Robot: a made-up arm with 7 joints.
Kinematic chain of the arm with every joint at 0, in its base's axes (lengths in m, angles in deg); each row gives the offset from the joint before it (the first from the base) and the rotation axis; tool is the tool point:
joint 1: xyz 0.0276 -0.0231 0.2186 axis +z
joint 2: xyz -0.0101 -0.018 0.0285 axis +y
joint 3: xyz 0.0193 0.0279 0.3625 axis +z
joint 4: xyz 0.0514 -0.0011 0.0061 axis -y
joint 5: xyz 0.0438 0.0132 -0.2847 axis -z
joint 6: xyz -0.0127 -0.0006 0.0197 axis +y
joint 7: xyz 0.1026 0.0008 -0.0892 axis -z
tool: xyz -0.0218 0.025 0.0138
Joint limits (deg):
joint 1: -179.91..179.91
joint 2: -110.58..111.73
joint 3: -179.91..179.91
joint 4: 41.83..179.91
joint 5: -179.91..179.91
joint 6: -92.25..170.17
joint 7: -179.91..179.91
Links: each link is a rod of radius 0.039 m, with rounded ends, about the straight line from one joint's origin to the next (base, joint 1, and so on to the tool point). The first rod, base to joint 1, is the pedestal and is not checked.
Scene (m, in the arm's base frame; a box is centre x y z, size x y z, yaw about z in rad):
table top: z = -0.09
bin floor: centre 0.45 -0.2 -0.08 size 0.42 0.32 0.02 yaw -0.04
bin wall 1: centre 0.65 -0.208 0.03 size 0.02 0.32 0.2 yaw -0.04
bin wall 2: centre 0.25 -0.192 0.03 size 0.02 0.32 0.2 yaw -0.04
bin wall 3: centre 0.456 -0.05 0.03 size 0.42 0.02 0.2 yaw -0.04
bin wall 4: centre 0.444 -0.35 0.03 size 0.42 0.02 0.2 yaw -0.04
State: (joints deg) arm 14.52 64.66 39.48 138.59 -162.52 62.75 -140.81
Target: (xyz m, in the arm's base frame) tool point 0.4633 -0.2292 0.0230
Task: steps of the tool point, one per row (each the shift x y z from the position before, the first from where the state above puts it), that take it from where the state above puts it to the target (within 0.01 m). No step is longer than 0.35 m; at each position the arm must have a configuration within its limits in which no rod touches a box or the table.
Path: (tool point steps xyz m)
1: -0.0873 -0.0178 0.2311
2: -0.1573 -0.0285 0.1822
3: -0.2057 -0.0305 0.1126
4: -0.2270 -0.0247 0.0321
5: -0.2195 -0.0141 -0.0484
6: -0.1854 -0.0020 -0.1192
7: 0.2999 0.0401 0.1016
8: 0.3116 -0.0408 -0.0236
9: 0.2499 -0.1098 -0.1408
10: 0.1334 -0.1426 -0.2219
11: -0.0036 -0.1283 -0.2489
12: -0.1216 -0.0745 -0.2179

